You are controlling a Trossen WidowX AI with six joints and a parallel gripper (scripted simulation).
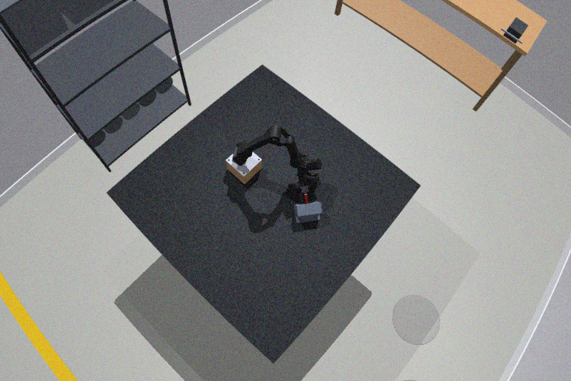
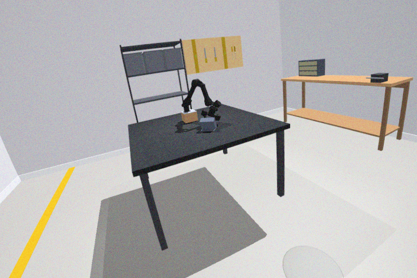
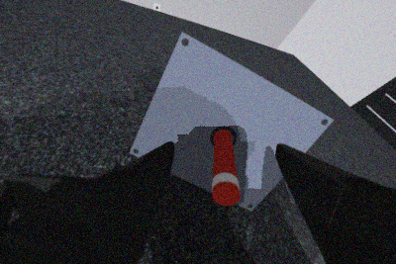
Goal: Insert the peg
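The red peg lies 1 cm behind my gripper tip and 1 cm to the left of it. The rest, counted from my gripper tip: grey sloped panel (3 cm ahead, 3 cm to the right, 2 cm below).
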